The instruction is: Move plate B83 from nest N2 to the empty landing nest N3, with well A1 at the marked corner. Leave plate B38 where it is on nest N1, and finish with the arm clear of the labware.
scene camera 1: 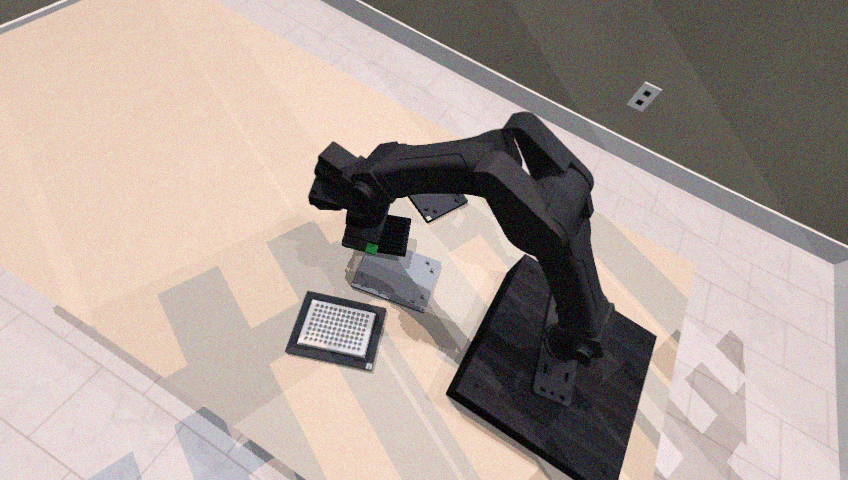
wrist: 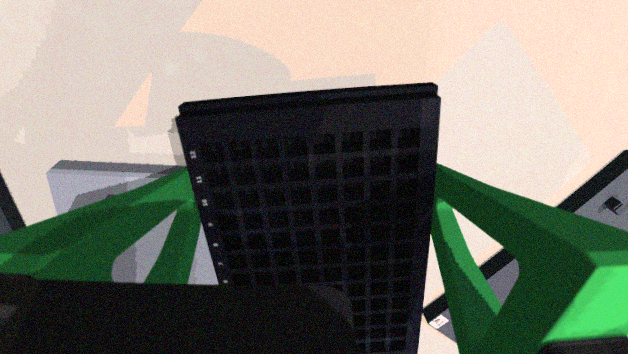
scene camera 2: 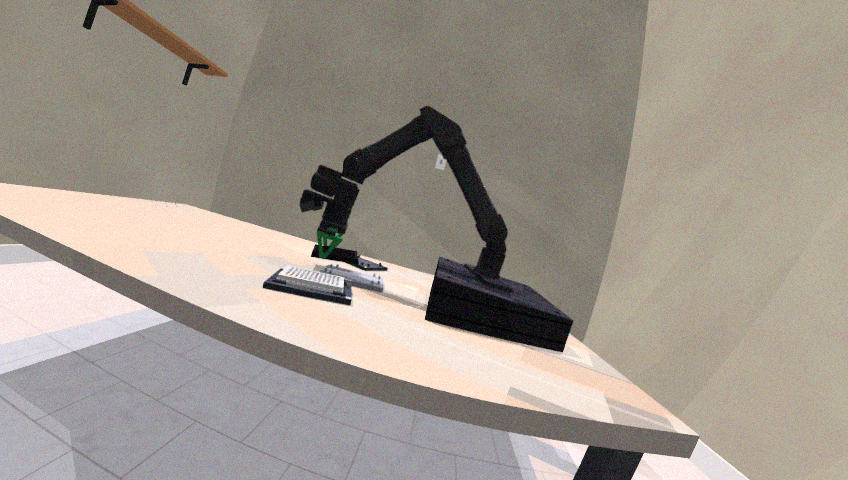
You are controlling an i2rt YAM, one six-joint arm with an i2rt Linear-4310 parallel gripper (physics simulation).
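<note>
Black plate B83 [scene camera 1: 398, 235] [scene camera 2: 346, 254] [wrist: 310, 180] is held above the table, roughly level. My gripper [scene camera 1: 374, 237] [scene camera 2: 328, 248] [wrist: 314, 177] is shut on its two long sides with green fingers. Row 12 is at the far edge in the wrist view; well A1 is hidden. The silver-grey nest N3 [scene camera 1: 429, 273] [scene camera 2: 364, 280] [wrist: 90, 179] carries no plate and lies lower, partly under and left of B83 in the wrist view. White plate B38 [scene camera 1: 336, 325] [scene camera 2: 312, 277] sits on dark nest N1 [scene camera 1: 295, 336] [scene camera 2: 309, 295].
Dark nest N2 [scene camera 1: 438, 206] [scene camera 2: 371, 265] [wrist: 594, 212] stands bare at the back, with a white corner mark. The black base block [scene camera 1: 505, 380] [scene camera 2: 493, 315] carries the arm. The table edge [scene camera 2: 357, 371] runs along the front. A wooden shelf [scene camera 2: 160, 35] hangs on the wall.
</note>
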